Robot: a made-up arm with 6 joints. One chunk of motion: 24 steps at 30 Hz.
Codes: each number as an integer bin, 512 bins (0 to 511) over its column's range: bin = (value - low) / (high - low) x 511, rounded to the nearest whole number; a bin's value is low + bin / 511 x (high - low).
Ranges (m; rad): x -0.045..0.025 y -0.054..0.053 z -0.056..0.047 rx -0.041..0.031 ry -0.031..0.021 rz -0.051..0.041
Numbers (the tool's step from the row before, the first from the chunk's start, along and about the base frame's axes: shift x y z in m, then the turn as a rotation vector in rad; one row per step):
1: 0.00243 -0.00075 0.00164 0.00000 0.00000 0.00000
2: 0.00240 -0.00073 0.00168 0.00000 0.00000 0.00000
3: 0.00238 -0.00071 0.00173 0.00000 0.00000 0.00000
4: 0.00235 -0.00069 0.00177 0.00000 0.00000 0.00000
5: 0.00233 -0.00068 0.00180 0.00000 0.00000 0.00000
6: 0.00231 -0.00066 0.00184 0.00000 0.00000 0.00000
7: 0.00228 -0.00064 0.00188 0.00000 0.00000 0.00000
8: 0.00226 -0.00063 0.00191 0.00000 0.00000 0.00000
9: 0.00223 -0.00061 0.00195 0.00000 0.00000 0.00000
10: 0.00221 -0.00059 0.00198 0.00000 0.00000 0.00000
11: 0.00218 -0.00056 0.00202 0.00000 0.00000 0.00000
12: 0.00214 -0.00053 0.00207 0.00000 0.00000 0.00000
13: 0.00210 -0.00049 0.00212 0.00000 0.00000 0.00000
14: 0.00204 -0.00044 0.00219 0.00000 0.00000 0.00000
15: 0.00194 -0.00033 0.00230 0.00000 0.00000 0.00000
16: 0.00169 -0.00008 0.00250 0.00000 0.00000 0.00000
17: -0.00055 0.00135 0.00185 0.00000 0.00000 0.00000
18: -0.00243 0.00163 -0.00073 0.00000 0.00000 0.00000
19: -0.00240 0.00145 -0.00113 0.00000 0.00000 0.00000
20: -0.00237 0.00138 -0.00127 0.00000 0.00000 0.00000
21: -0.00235 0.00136 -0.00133 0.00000 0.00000 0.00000
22: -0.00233 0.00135 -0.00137 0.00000 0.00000 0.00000
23: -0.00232 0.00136 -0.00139 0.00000 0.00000 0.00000
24: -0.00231 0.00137 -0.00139 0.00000 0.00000 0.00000
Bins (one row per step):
1: 346 254 286 291 305 283
2: 346 254 286 291 305 283
3: 346 254 286 291 305 283
4: 346 255 287 291 305 283
5: 346 255 287 291 305 283
6: 345 255 287 291 305 283
7: 345 255 287 291 305 283
8: 345 255 287 291 305 283
9: 345 255 287 291 305 283
10: 345 255 288 291 305 283
11: 344 255 288 291 305 283
12: 344 255 288 291 305 283
13: 344 256 288 291 305 283
14: 343 256 289 291 305 283
15: 343 256 289 291 305 283
16: 341 258 290 291 305 283
17: 324 264 287 291 305 283
18: 311 266 274 291 305 283
19: 311 265 272 291 305 283
20: 311 264 272 291 305 283
21: 311 264 271 291 305 283
22: 311 264 271 291 305 283
23: 312 264 271 291 305 283
24: 312 264 271 291 305 283

